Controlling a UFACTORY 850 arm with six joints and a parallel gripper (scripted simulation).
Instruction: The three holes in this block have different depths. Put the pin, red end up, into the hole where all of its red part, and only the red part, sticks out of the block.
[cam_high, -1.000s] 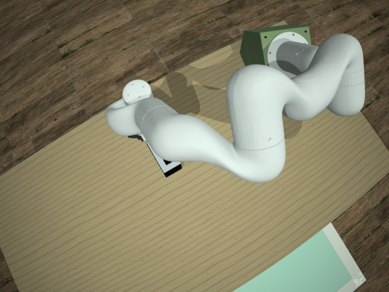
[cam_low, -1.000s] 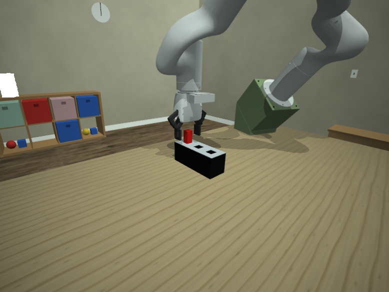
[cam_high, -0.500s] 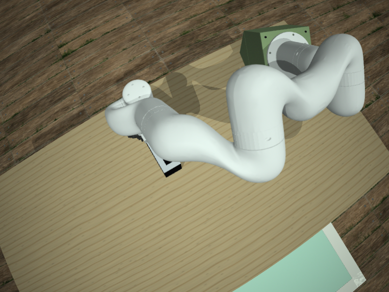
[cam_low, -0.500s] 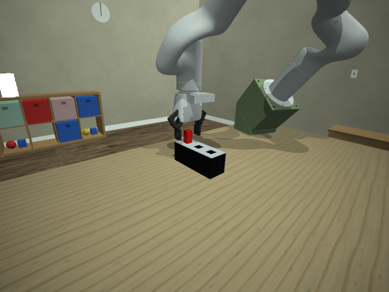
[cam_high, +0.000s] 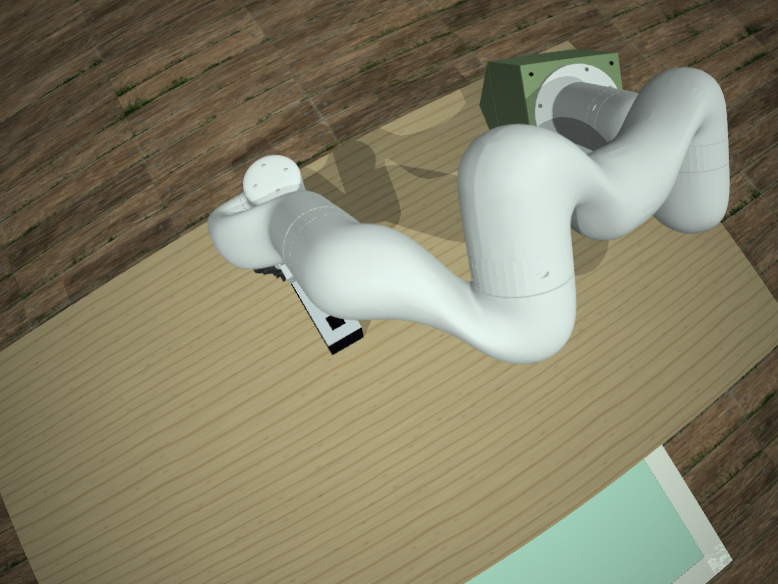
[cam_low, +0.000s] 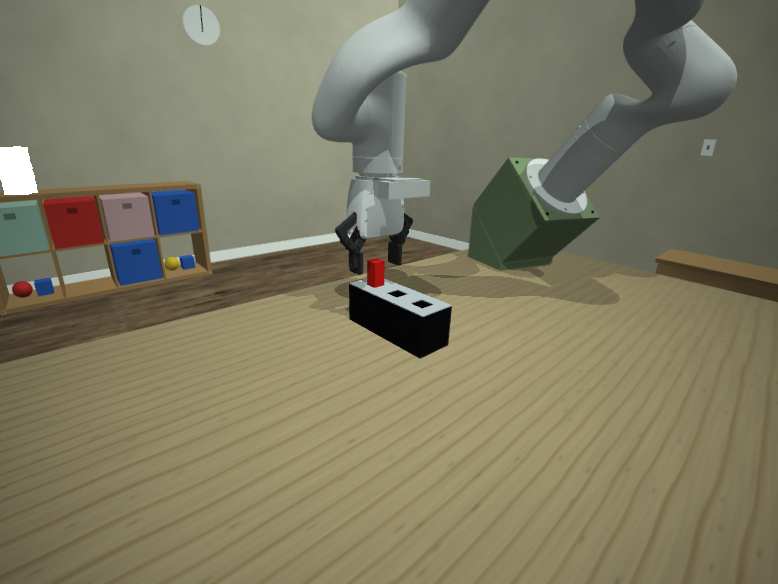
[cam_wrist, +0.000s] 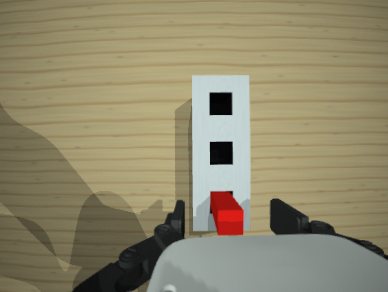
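Right now my hand is 20 mm above the pin. Also, from my hand: block 60 mm to the left, 80 mm below.
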